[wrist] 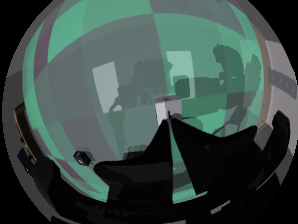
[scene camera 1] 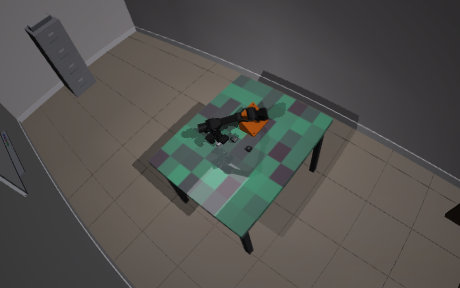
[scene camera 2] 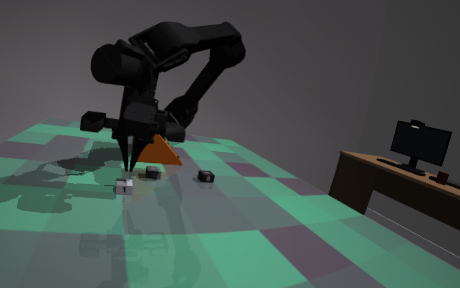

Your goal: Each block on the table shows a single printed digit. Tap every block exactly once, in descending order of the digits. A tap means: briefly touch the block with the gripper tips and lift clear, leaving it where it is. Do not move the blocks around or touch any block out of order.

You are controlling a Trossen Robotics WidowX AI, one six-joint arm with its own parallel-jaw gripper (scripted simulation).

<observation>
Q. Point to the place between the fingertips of the gripper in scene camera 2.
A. At 128, 171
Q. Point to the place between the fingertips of the gripper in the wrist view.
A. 168, 122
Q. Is the gripper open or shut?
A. Shut.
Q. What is the gripper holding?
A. Nothing.
</observation>
